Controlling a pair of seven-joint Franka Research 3 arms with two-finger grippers.
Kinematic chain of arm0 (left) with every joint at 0, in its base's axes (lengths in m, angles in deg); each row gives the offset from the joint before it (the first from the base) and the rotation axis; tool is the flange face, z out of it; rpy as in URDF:
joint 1: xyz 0 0 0.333 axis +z
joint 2: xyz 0 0 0 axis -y
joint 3: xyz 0 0 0.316 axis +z
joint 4: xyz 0.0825 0 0 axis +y
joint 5: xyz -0.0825 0 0.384 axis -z
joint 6: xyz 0 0 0 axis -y
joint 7: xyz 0.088 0 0 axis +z
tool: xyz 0 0 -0.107 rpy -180 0 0
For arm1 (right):
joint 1: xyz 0 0 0.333 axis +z
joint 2: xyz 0 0 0 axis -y
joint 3: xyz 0 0 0.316 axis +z
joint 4: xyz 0.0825 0 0 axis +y
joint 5: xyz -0.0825 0 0.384 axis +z
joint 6: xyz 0 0 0 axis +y
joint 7: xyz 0.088 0 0 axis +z
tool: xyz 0 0 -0.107 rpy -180 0 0
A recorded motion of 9 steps. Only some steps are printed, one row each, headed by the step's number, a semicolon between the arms.
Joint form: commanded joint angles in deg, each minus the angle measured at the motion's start. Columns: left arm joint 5, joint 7, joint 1, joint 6, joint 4, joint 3, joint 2; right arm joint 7, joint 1, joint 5, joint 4, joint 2, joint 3, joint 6.
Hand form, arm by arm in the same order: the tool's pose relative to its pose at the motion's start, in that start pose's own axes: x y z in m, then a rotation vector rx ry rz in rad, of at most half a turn. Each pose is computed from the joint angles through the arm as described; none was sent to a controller.
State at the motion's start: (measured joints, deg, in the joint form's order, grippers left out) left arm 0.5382 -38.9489 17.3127 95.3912 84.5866 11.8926 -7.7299; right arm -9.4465 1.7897 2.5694 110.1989 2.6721 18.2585 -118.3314
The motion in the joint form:
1: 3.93 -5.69 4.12 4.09 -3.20 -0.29 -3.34; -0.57 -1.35 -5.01 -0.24 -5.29 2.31 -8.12
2: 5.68 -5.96 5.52 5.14 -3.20 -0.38 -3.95; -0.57 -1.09 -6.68 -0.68 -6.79 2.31 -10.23
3: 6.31 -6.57 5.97 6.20 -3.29 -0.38 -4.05; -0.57 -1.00 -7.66 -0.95 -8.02 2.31 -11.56
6: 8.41 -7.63 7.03 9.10 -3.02 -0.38 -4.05; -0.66 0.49 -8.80 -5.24 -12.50 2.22 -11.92
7: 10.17 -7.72 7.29 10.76 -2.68 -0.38 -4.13; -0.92 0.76 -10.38 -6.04 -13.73 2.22 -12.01
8: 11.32 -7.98 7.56 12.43 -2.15 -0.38 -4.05; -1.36 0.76 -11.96 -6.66 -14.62 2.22 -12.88
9: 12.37 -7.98 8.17 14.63 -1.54 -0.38 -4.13; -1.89 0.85 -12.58 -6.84 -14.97 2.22 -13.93
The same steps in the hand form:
1: -0.0015 -0.0396 0.0033 0.0089 0.0867 0.0265; 0.0211 -0.0037 0.0376 -0.0298 0.0647 -0.0466
2: -0.0058 -0.0510 0.0084 -0.0040 0.1109 0.0036; 0.0276 -0.0054 0.0458 -0.0388 0.0868 -0.0667
3: -0.0068 -0.0557 0.0070 0.0029 0.1308 0.0040; 0.0318 -0.0055 0.0539 -0.0425 0.0956 -0.0774
6: -0.0099 -0.0659 0.0041 0.0141 0.1873 -0.0052; 0.0508 -0.0188 0.0659 -0.0256 0.1011 -0.1024
7: -0.0086 -0.0686 0.0047 0.0100 0.2232 -0.0167; 0.0546 -0.0205 0.0725 -0.0394 0.0998 -0.1168
8: -0.0089 -0.0716 0.0051 0.0133 0.2514 -0.0244; 0.0592 -0.0199 0.0756 -0.0522 0.1148 -0.1247
9: -0.0112 -0.0785 0.0072 0.0228 0.2808 -0.0440; 0.0616 -0.0211 0.0761 -0.0534 0.1317 -0.1238

